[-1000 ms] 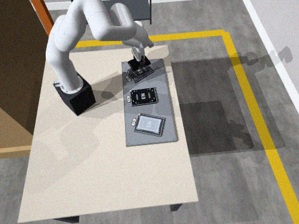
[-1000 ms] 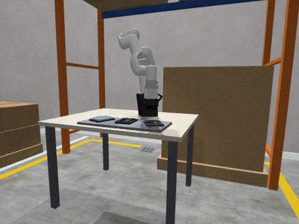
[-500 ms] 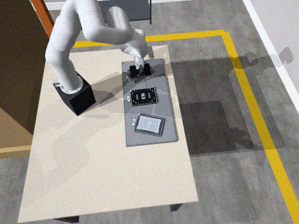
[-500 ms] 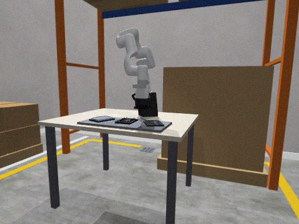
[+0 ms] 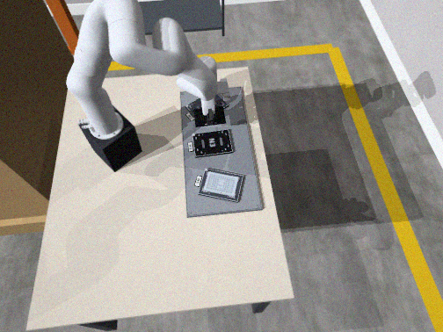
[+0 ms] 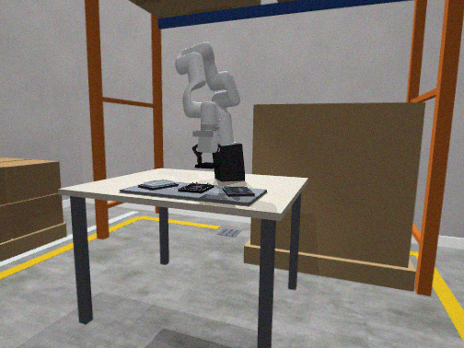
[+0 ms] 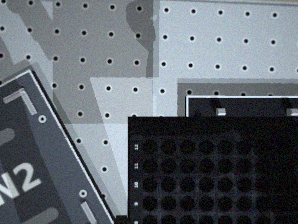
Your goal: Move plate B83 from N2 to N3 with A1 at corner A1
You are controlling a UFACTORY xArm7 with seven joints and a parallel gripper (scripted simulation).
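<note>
Now: the black nest 130 mm below my hand, 60 mm to the right of it and 10 mm behind it. From my hand the other things lie so: dark multi-well plate (10 mm below); light grey plate (270 mm to the right, 110 mm below, 10 mm behind).
</note>
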